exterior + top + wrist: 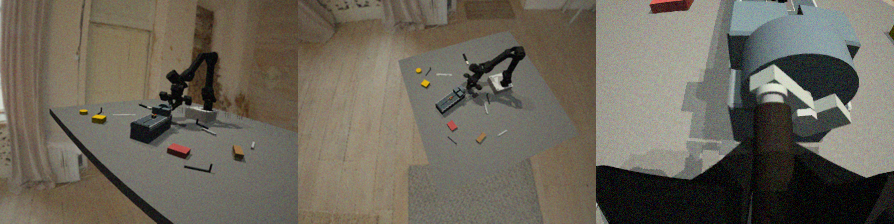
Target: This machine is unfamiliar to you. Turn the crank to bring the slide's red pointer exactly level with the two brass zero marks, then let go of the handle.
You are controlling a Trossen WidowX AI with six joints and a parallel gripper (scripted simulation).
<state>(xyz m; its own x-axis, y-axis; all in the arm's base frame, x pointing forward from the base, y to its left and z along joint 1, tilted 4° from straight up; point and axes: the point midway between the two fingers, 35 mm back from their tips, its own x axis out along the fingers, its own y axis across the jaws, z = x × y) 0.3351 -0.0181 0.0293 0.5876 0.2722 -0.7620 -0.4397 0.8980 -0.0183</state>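
The dark handle is 2 cm above my gripper tip, 1 cm to the right of it and 1 cm behind it. Round my gripper tip: red pointer 14 cm ahead, 5 cm to the left; yellow block 34 cm ahead, 18 cm to the right, 7 cm below; red block 27 cm to the left, 19 cm ahead, 8 cm below.
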